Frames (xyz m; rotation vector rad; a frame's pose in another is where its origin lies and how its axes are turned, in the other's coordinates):
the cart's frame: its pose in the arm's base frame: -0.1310 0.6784 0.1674 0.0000 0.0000 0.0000
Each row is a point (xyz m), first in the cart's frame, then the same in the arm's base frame.
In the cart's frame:
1: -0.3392 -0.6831 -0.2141
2: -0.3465 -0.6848 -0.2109
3: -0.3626 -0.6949 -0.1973
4: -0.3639 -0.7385 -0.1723
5: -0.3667 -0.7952 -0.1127
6: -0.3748 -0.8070 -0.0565
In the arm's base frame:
1: -0.4702 -0.0047 -0.0467
2: -0.4775 -0.0064 -0.0435
3: -0.4936 -0.0165 -0.0299
4: -0.4949 -0.0601 -0.0049
5: -0.4977 -0.1168 0.0547
6: -0.5058 -0.1286 0.1109

